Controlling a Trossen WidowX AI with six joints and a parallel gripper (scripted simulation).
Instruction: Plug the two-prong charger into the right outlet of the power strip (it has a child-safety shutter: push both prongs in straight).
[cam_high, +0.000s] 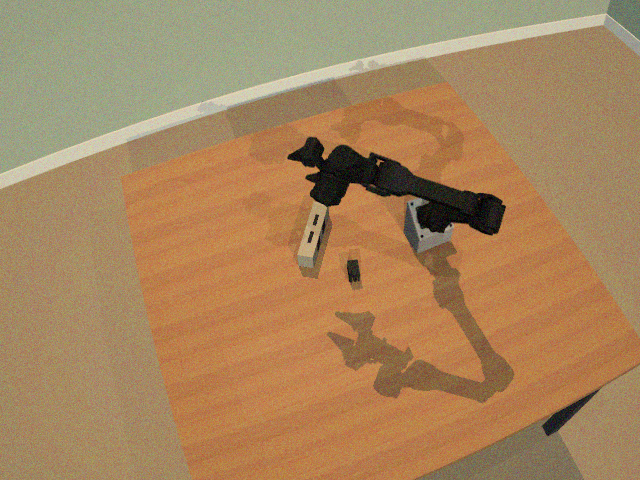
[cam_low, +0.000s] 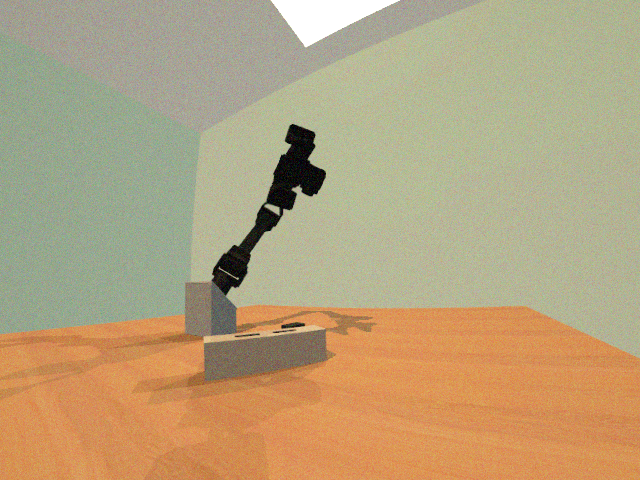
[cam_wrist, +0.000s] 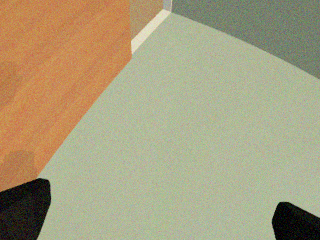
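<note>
My gripper tip is now 35 cm above the black two-prong charger, 13 cm to the right of it and 9 cm past it.
</note>
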